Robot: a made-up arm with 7 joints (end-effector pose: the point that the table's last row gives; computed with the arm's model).
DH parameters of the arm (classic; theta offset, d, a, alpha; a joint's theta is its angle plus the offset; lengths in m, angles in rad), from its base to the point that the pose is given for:
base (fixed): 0.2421 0 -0.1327 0
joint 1: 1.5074 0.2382 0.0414 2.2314
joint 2: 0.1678 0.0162 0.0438 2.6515
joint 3: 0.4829 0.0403 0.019 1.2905
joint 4: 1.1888 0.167 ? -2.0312
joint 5: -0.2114 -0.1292 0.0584 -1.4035
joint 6: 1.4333 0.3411 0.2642 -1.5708
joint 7: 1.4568 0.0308 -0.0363 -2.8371
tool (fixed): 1.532 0.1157 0 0
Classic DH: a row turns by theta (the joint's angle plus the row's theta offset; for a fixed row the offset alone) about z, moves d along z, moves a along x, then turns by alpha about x.
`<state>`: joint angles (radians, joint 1 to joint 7).
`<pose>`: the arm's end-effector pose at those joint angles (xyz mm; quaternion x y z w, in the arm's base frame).
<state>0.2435 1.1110 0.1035 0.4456 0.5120 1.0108 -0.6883</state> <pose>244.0 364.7 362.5 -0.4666 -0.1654 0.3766 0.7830</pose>
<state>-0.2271 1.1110 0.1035 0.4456 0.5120 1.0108 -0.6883</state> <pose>383.3 152.6 362.5 -0.4923 -0.0521 0.1837 0.8492</pose>
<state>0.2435 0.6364 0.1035 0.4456 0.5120 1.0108 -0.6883</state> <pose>107.5 486.7 266.5 -0.5908 -0.2239 0.4715 0.6152</pose>
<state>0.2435 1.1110 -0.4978 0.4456 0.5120 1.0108 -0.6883</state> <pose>296.1 162.9 512.5 -0.2693 -0.2192 0.2024 0.9157</pose>
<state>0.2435 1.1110 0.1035 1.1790 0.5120 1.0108 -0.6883</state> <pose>-67.3 520.7 461.8 -0.4082 -0.4308 0.5366 0.5999</pose>
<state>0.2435 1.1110 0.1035 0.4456 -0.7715 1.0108 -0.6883</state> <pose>-184.2 365.8 491.8 -0.0519 -0.0909 0.8031 0.5866</pose>
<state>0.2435 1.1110 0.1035 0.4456 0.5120 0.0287 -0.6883</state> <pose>45.6 448.3 358.3 -0.5433 -0.4817 0.5190 0.4511</pose>
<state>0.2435 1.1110 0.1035 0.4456 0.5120 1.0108 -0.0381</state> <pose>260.9 383.8 343.0 -0.4652 -0.3379 0.1042 0.8115</pose>
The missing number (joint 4, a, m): -0.1595
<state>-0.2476 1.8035 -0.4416 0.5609 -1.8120 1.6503 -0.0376</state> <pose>-343.9 -9.1 600.6 0.2733 -0.2715 0.4435 0.8093</pose>
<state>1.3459 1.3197 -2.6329 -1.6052 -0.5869 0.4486 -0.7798</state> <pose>-100.9 146.1 -78.0 0.8289 0.3562 -0.1802 0.3919</pose>
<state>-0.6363 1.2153 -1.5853 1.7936 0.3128 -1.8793 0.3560</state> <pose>97.2 90.9 392.1 0.5360 0.4657 -0.3256 0.6243</pose>
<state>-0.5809 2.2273 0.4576 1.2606 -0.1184 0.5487 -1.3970</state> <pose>60.3 100.6 665.5 -0.3788 -0.3280 0.5575 0.6619</pose>
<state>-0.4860 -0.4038 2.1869 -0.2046 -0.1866 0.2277 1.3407</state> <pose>-98.4 -401.8 16.1 -0.5874 -0.2436 0.7700 0.0520</pose>
